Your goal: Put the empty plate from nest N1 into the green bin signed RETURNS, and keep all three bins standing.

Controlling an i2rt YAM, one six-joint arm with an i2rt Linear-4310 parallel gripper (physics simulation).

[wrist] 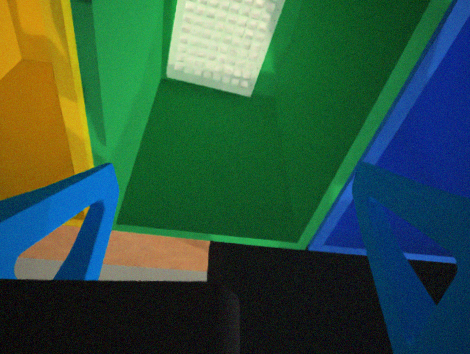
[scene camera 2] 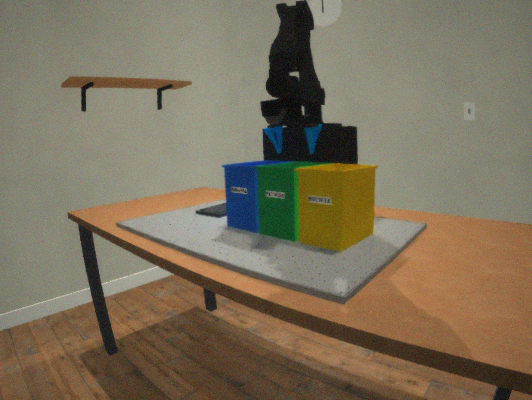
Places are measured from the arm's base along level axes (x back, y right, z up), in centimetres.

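Pixels of known places: gripper, between the fingertips: [wrist: 235, 176] [scene camera 2: 295, 153].
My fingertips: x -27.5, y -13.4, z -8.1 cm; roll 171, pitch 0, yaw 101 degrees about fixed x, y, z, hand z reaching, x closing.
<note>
Ahead of a thing's pixels: the offset from my fingertips to its top centre. Level surfaces: height alone.
The white plate @[dx +1.3, dy -0.5, dz -19.2 cm] [wrist: 222, 42] with its grid of square wells lies inside the green bin @[dx -0.1, dy -0.1, dz -2.9 cm] [scene camera 2: 277, 210] [wrist: 210, 165], low down towards the top of the wrist view; its far end is cut off there. The green bin stands upright, with the sign on its front. The blue bin @[dx -0.1, dy +13.1, dz -2.9 cm] [scene camera 2: 241, 210] [wrist: 430, 130] and the yellow bin @[dx +0.0, dy -13.4, dz -2.9 cm] [scene camera 2: 335, 215] [wrist: 35, 115] stand upright on either side of it. My gripper [scene camera 2: 296, 152] [wrist: 235, 176] is open and empty, above the green bin, with its blue fingers apart. In the scene view the plate is hidden by the bin walls.
The bins stand close together on a grey perforated board @[dz -20.9 cm] [scene camera 2: 170, 240] on the wooden table @[dz -22.2 cm] [scene camera 2: 480, 280]. A flat dark object @[dx +3.9, dy +36.4, dz -19.4 cm] [scene camera 2: 211, 210] lies on the board beside the blue bin. A black block [scene camera 2: 345, 142] stands behind the bins. A wooden shelf [scene camera 2: 125, 83] hangs on the wall.
</note>
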